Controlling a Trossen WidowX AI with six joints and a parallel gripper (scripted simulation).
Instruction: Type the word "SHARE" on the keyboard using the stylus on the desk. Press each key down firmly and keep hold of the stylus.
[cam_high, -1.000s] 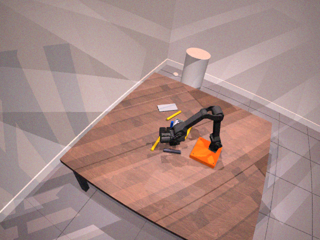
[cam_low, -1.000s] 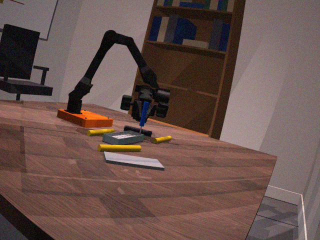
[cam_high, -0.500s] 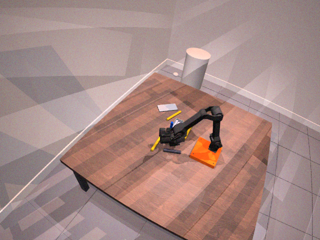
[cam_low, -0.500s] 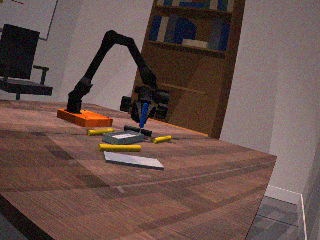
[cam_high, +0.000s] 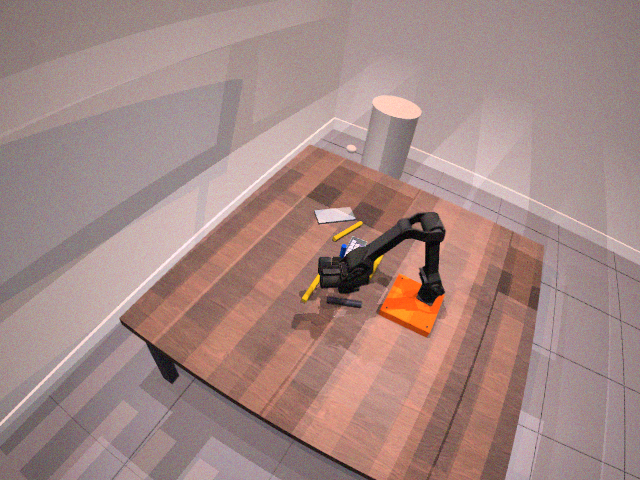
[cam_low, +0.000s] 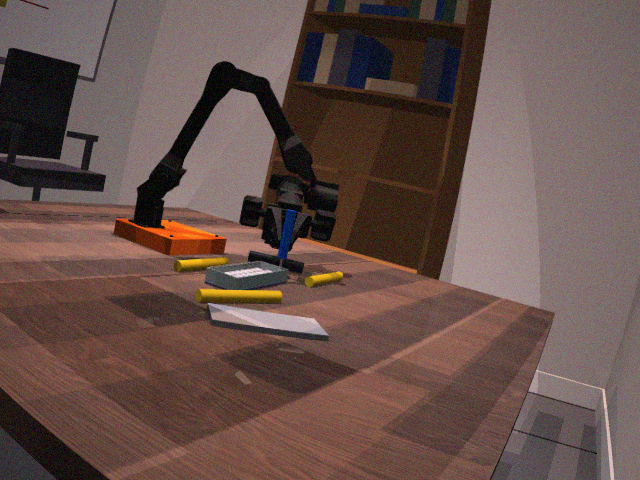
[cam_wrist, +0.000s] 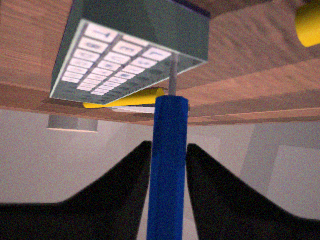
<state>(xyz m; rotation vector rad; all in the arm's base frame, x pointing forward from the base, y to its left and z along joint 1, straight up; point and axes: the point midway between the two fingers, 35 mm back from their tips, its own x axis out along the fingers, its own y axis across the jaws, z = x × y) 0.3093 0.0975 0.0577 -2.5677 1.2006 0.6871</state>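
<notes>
My gripper tip is 80 mm short of the yellow cylinder, 200 mm to the left of it and 60 mm above it. Also, from my gripper tip: blue stylus: 10 mm below; then dark cylinder: 90 mm behind, 110 mm to the left, 60 mm below; then thin grey tip: 50 mm below.
</notes>
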